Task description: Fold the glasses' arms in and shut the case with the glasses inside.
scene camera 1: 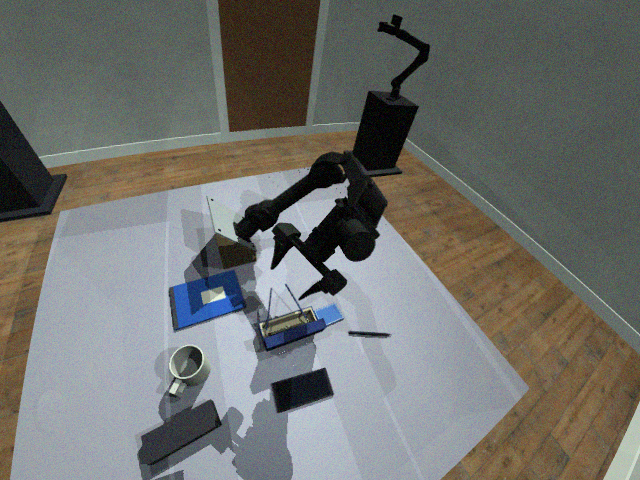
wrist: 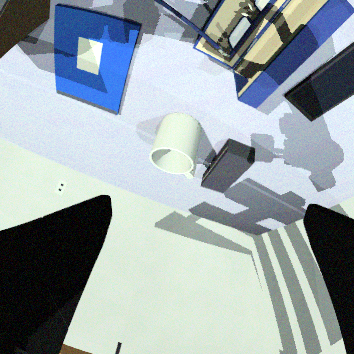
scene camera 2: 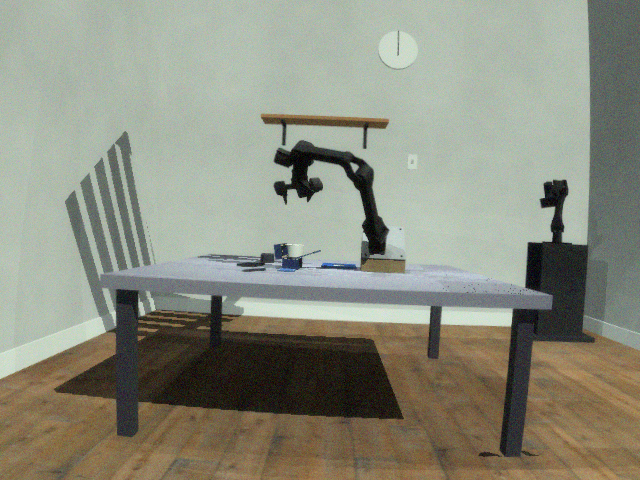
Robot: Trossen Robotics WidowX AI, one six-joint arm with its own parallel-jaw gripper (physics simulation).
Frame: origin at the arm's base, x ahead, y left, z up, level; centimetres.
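Seen in the pictures: gripper, fingertip midpoint: (scene camera 1: 285, 284) (wrist: 213, 211) (scene camera 2: 296, 203); arm's base, link origin: (scene camera 1: 241, 232) (scene camera 2: 377, 247).
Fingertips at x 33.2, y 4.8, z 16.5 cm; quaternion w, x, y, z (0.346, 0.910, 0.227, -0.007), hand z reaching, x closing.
Pixels of each thing's top centre, then the offset from my fingertips to it. "spot": a spot on its surface instead.
- glasses, surface spot: (wrist: 240, 31) spot: dy -1.6, dx +1.5, dz -23.7 cm
- white mug, surface spot: (wrist: 180, 135) (scene camera 1: 205, 357) spot: dy -21.3, dx +3.2, dz -20.6 cm
- dark box, top centre: (wrist: 224, 175) (scene camera 1: 180, 430) (scene camera 2: 267, 254) dy -29.3, dx +17.2, dz -22.7 cm
- phone, top centre: (wrist: 332, 86) (scene camera 1: 303, 389) (scene camera 2: 251, 263) dy +0.3, dx +17.7, dz -25.4 cm
- pen, top centre: (scene camera 1: 371, 333) dy +25.6, dx +10.4, dz -25.2 cm
- light blue cloth, top centre: (scene camera 1: 329, 314) dy +15.5, dx +0.1, dz -25.7 cm
- blue book, top centre: (wrist: 87, 64) (scene camera 1: 206, 296) (scene camera 2: 339, 264) dy -19.6, dx -16.9, dz -25.4 cm
The blue glasses case (scene camera 1: 293, 336) (scene camera 2: 292, 264) (wrist: 300, 56) stands open on the table, its cream inside showing and its lid raised on the side toward the phone. The glasses (wrist: 240, 31) lie in the case. Their two thin blue arms are unfolded and stick out past the rim, slanting upward; one arm (scene camera 1: 294, 299) (scene camera 2: 312, 253) (wrist: 187, 21) shows clearly. My gripper (scene camera 1: 285, 283) (scene camera 2: 297, 202) (wrist: 213, 211) is open and empty, high above the table and apart from the case and glasses. In the wrist view its fingers point toward the far wall.
A white mug (scene camera 1: 204, 367) (wrist: 180, 135) and dark box (scene camera 1: 178, 431) (wrist: 228, 169) stand beyond the case. A phone (scene camera 1: 302, 390) (wrist: 325, 82), pen (scene camera 1: 369, 334), light blue cloth (scene camera 1: 330, 313) and blue book (scene camera 1: 186, 307) (wrist: 70, 75) lie around it. The arm's base block (scene camera 1: 237, 254) stands behind the book.
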